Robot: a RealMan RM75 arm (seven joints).
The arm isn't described. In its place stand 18 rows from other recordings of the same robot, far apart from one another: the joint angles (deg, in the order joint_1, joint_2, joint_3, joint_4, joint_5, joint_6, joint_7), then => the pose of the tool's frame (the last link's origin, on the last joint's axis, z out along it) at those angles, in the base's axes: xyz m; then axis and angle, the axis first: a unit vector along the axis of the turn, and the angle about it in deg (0 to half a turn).
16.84, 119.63, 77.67, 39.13, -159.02, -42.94, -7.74 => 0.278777 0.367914 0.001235 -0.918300 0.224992 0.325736 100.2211
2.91, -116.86, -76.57, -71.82, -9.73, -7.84, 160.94 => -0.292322 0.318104 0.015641 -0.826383 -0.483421 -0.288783 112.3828
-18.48, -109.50, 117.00, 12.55, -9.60, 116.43, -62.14 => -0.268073 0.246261 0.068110 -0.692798 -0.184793 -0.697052 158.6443
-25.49, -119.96, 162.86, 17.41, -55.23, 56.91, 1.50 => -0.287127 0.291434 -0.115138 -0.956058 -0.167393 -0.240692 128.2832
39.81, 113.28, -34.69, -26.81, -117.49, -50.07, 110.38 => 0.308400 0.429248 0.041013 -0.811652 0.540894 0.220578 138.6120
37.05, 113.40, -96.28, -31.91, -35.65, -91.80, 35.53 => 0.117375 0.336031 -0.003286 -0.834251 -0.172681 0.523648 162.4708
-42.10, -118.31, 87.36, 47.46, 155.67, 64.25, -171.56 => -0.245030 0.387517 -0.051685 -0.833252 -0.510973 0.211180 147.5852
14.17, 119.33, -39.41, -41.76, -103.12, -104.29, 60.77 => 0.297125 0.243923 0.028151 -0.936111 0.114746 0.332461 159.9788
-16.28, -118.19, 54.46, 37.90, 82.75, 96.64, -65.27 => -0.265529 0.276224 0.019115 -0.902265 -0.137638 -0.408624 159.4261
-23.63, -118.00, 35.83, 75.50, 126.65, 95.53, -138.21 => -0.266702 0.326085 0.119528 -0.827831 -0.533533 -0.173317 154.4063
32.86, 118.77, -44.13, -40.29, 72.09, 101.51, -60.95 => 0.213507 0.322367 0.008212 0.846872 -0.442095 -0.295569 171.5673
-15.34, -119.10, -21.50, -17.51, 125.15, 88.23, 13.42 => -0.281743 0.245382 -0.050349 -0.912621 -0.023549 -0.408129 110.2654
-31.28, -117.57, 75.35, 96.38, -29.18, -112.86, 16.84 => -0.168172 0.309209 0.058380 -0.867209 -0.446891 0.219630 159.2588
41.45, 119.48, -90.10, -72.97, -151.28, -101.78, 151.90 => 0.163339 0.326179 -0.028859 -0.899851 0.295481 -0.320872 171.1337
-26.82, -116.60, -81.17, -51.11, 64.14, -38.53, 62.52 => -0.175511 0.380119 -0.060353 -0.812118 -0.481013 -0.330289 159.8857
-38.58, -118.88, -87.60, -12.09, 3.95, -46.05, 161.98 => -0.259270 0.418665 -0.031390 -0.927493 -0.228163 -0.296139 117.2189
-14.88, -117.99, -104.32, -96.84, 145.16, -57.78, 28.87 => -0.198514 0.367957 0.095034 -0.930686 -0.361012 -0.059114 125.3881
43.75, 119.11, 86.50, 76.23, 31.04, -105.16, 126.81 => 0.139387 0.319502 -0.030181 0.940041 -0.041870 0.338481 178.2405
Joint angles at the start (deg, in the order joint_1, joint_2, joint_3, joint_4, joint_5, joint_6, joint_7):
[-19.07 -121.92 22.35 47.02 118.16 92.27 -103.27]
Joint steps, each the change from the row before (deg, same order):
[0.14 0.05 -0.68 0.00 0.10 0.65 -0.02]
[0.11 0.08 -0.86 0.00 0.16 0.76 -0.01]
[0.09 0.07 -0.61 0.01 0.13 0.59 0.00]
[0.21 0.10 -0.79 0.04 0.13 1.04 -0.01]
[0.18 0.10 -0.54 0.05 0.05 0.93 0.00]
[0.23 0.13 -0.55 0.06 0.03 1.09 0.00]
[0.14 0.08 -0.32 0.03 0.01 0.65 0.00]
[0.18 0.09 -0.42 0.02 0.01 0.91 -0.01]
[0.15 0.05 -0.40 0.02 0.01 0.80 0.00]
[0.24 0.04 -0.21 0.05 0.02 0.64 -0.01]
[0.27 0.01 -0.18 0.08 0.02 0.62 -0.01]
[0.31 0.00 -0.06 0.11 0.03 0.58 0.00]
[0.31 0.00 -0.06 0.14 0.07 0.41 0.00]
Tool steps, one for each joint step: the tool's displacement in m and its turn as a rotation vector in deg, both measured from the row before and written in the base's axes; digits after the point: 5 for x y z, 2 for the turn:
[-0.00080 -0.00206 0.00146 0.12 -0.43 0.10]
[-0.00089 -0.00217 0.00192 0.18 -0.47 0.10]
[-0.00064 -0.00169 0.00143 0.10 -0.32 0.04]
[-0.00067 -0.00307 0.00196 0.03 -0.56 -0.06]
[-0.00022 -0.00255 0.00161 -0.04 -0.46 -0.17]
[-0.00020 -0.00303 0.00186 -0.08 -0.51 -0.24]
[-0.00011 -0.00182 0.00110 -0.05 -0.31 -0.15]
[0.00005 -0.00250 0.00127 -0.10 -0.47 -0.23]
[0.00013 -0.00220 0.00099 -0.07 -0.44 -0.20]
[-0.00027 -0.00240 0.00065 -0.14 -0.29 -0.10]
[-0.00030 -0.00254 0.00049 -0.15 -0.28 -0.08]
[-0.00034 -0.00266 0.00026 -0.22 -0.20 -0.08]
[-0.00071 -0.00243 0.00034 -0.16 -0.07 0.04]

